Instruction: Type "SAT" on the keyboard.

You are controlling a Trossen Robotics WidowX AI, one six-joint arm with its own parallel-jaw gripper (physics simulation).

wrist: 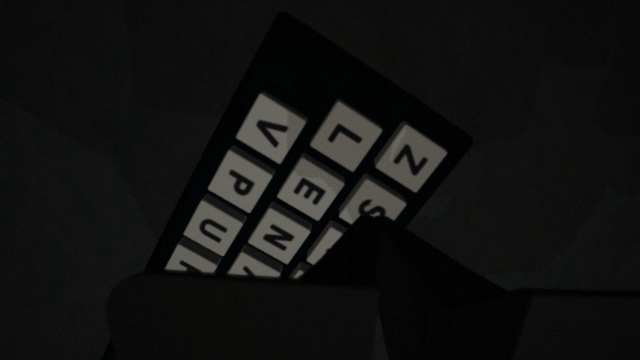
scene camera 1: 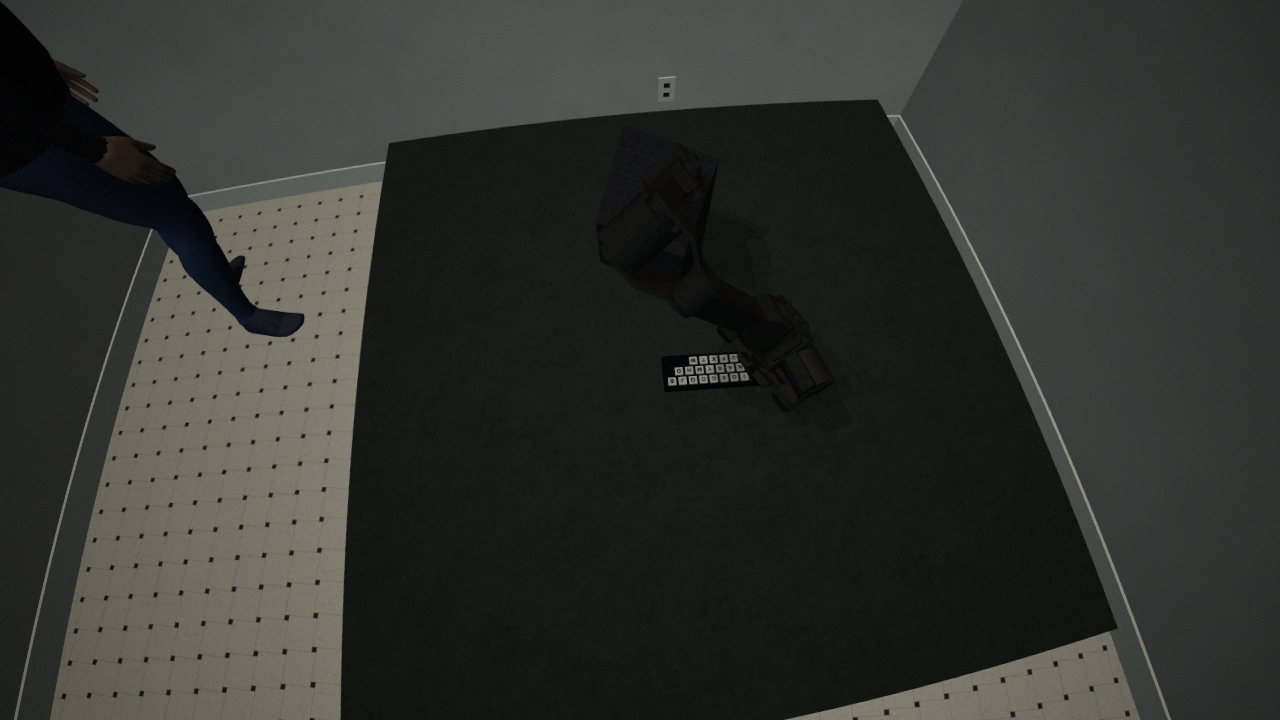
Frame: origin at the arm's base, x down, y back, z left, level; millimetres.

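Seen in the pictures: gripper, fingertip midpoint: (wrist: 371, 230) (scene camera 1: 752, 377); arm's base, link origin: (scene camera 1: 682, 176).
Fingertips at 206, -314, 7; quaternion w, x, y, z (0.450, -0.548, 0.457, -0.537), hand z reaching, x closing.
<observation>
Pixels of each thing's top centre, then the offset from my fingertips to it, as dx, dy, dz. Level surfaces: height alone.
- small black keyboard, top centre: (wrist: 220, 322) (scene camera 1: 717, 368) +1, +42, -50
- S key, top centre: (wrist: 372, 210) +1, +1, +6
- Z key, top centre: (wrist: 411, 159) +1, -5, +24
- large dark table, surface height: dx +18
A small black keyboard (scene camera 1: 669, 362) (wrist: 320, 65) with off-white letter keys lies flat; its right end is covered by the arm in the scene view. My gripper (scene camera 1: 758, 376) (wrist: 371, 230) is shut and empty, over the keyboard's right end. In the wrist view its dark tip covers the lower edge of the S key (wrist: 371, 200), beside the Z key (wrist: 412, 157). Whether the tip touches the key cannot be told. The A key (wrist: 256, 265) shows partly above the finger's edge. The T key is hidden in the wrist view.
The keyboard lies on a large dark table (scene camera 1: 537, 537). The arm's base stands on a dark block (scene camera 1: 626, 165) towards the back wall. A person in blue trousers (scene camera 1: 201, 250) stands beyond the table's left edge. A grey wall (scene camera 1: 1145, 268) runs along the right side.
</observation>
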